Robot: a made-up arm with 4 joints.
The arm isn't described. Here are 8 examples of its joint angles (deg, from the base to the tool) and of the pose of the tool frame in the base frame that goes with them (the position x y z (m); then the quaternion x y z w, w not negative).
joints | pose
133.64 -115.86 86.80 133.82 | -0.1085 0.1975 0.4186 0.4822 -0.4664 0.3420 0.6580
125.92 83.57 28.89 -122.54 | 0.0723 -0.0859 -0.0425 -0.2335 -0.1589 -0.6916 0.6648
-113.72 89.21 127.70 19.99 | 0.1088 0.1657 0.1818 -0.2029 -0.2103 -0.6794 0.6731
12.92 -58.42 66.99 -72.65 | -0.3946 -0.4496 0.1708 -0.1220 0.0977 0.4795 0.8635
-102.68 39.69 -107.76 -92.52 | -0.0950 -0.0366 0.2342 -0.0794 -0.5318 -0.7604 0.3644
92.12 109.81 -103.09 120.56 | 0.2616 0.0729 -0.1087 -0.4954 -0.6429 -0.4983 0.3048
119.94 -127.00 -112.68 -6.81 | -0.0272 0.3767 0.3916 0.5815 -0.5833 0.1080 0.5568
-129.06 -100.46 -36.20 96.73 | -0.0893 0.4993 -0.3170 -0.6654 0.7380 0.0056 0.1121
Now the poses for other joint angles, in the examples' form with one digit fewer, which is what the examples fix.
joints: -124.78 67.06 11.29 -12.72
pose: -0.110 -0.200 0.501 0.742 0.494 -0.247 0.380
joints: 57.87 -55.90 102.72 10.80
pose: -0.280 -0.332 0.219 0.109 -0.522 0.582 0.613
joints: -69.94 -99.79 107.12 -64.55
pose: -0.121 -0.024 -0.406 0.572 -0.600 0.450 0.333
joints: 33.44 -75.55 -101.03 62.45
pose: -0.285 -0.317 0.601 -0.408 0.416 0.479 0.656
